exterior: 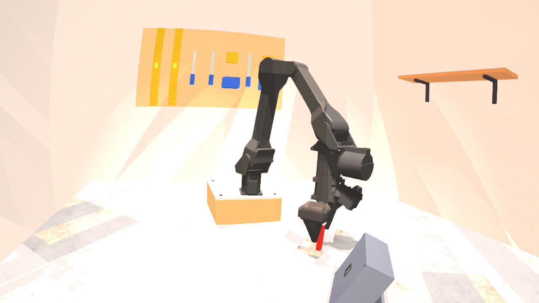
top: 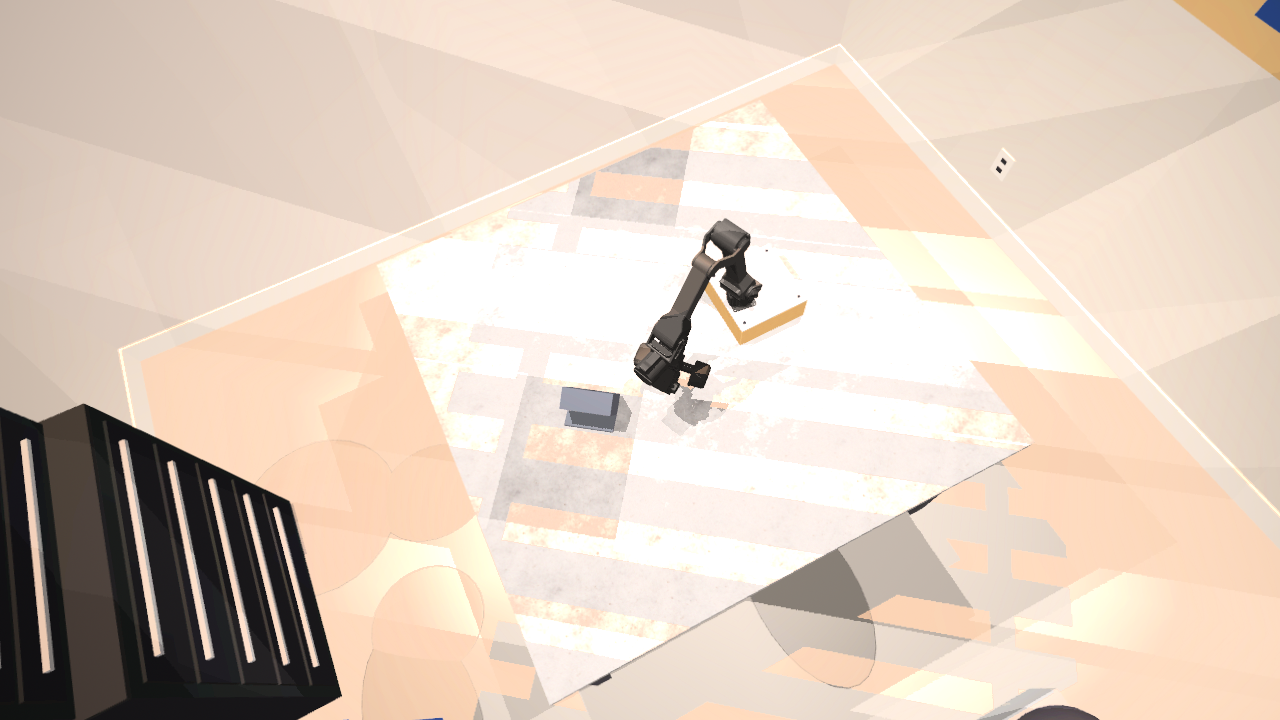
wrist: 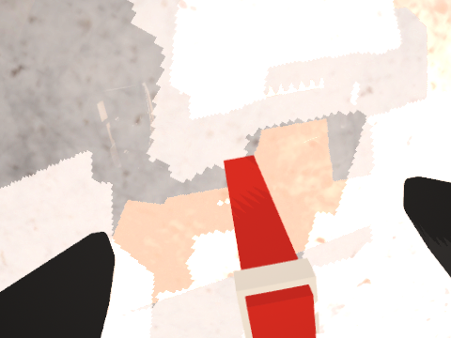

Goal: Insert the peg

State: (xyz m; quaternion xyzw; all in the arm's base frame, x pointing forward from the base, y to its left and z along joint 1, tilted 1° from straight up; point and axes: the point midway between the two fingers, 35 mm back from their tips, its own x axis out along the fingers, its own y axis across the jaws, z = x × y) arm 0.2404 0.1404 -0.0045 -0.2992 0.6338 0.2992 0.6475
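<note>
Right now the sloped panel is 22 cm ahead of my gripper tip and 1 cm above it. The rest, counted from my gripper tip: red square peg: 2 cm above.
</note>
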